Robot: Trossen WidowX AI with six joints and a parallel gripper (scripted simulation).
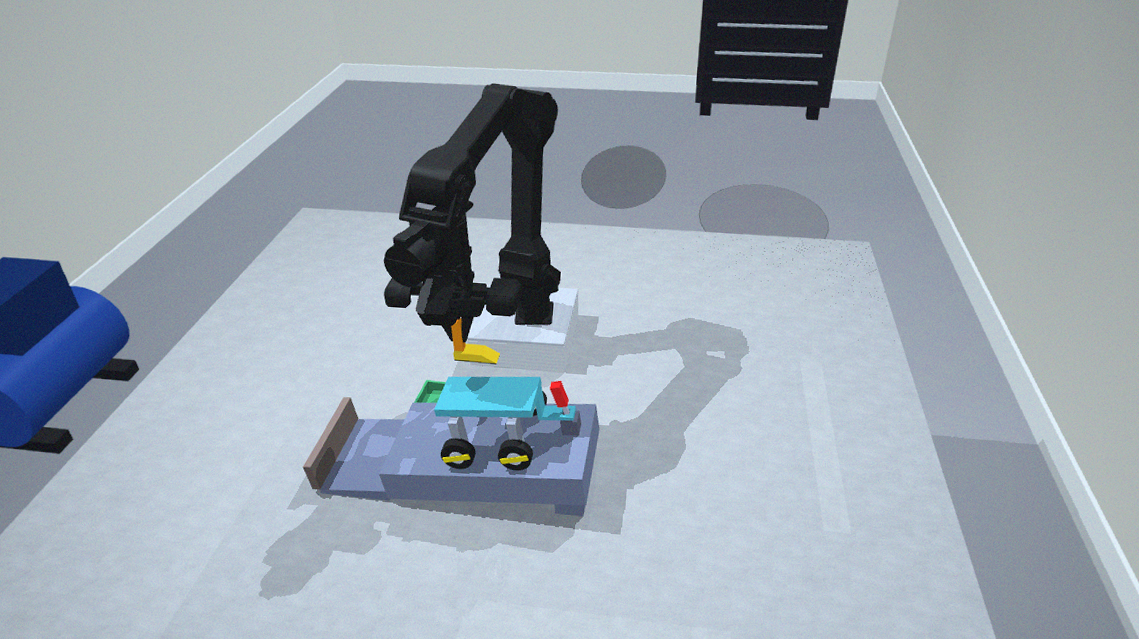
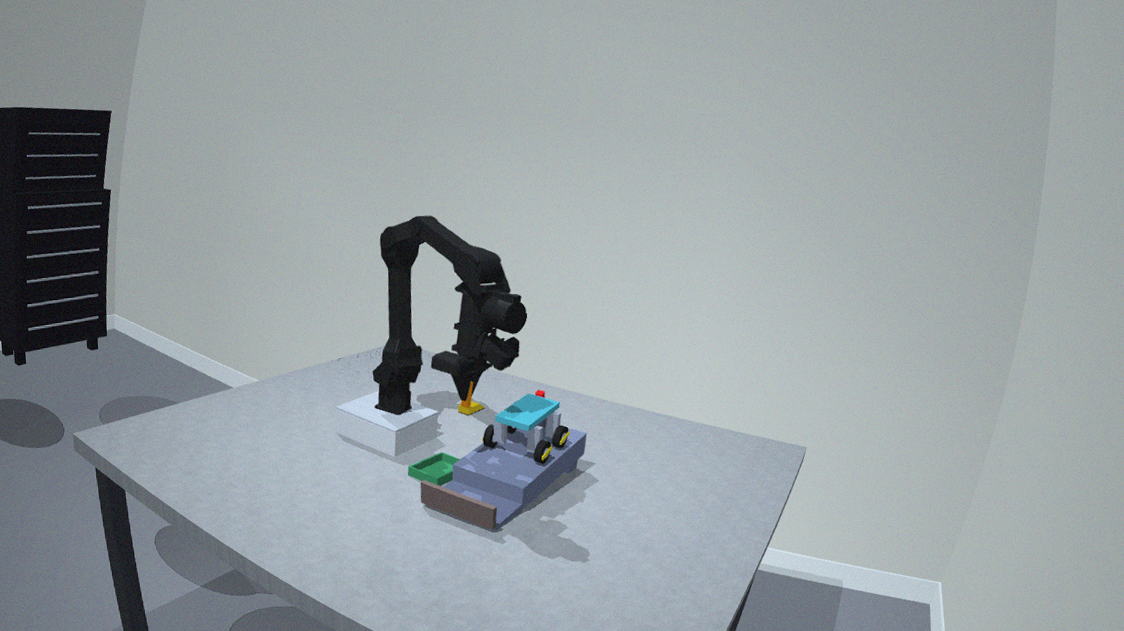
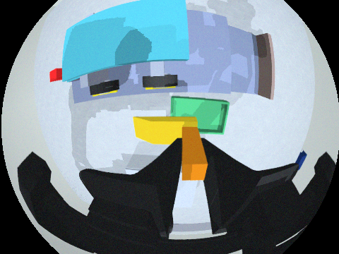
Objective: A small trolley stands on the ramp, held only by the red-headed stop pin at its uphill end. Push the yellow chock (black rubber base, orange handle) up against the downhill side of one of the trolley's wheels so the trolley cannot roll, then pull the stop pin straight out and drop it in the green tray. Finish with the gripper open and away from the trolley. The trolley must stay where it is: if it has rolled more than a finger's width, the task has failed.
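Now: gripper tip 100 mm short of the red-headed stop pin, 160 mm to the right of it and 40 mm above it. Round my gripper tip: blue-grey ramp: 110 mm ahead, 60 mm to the left, 120 mm below; then trolley: 110 mm ahead, 60 mm to the left, 50 mm below; then yellow chock: 20 mm to the left, 10 mm below.
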